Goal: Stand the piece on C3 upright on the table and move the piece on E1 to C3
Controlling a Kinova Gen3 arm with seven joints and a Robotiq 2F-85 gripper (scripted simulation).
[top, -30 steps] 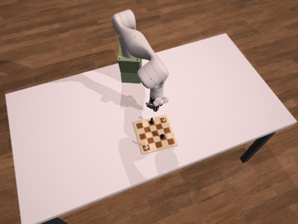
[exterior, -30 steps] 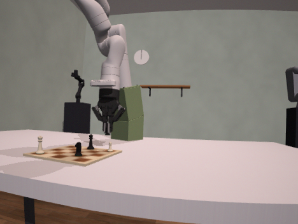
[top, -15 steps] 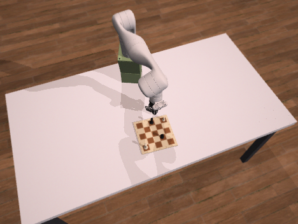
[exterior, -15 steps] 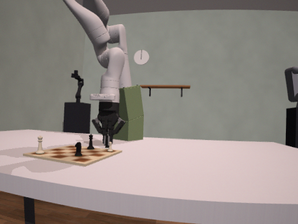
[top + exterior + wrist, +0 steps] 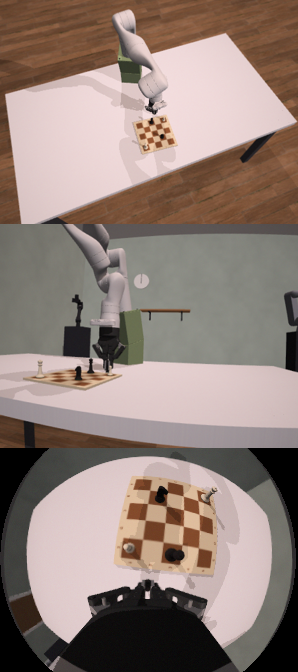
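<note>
My hand is 10 mm above the black pawn. From my hand the other things lie so: white pawn (60 mm ahead, 40 mm to the left, 10 mm below); then black piece (60 mm ahead, 40 mm to the right); then chessboard (140 mm ahead, 40 mm to the right, 30 mm below).
</note>
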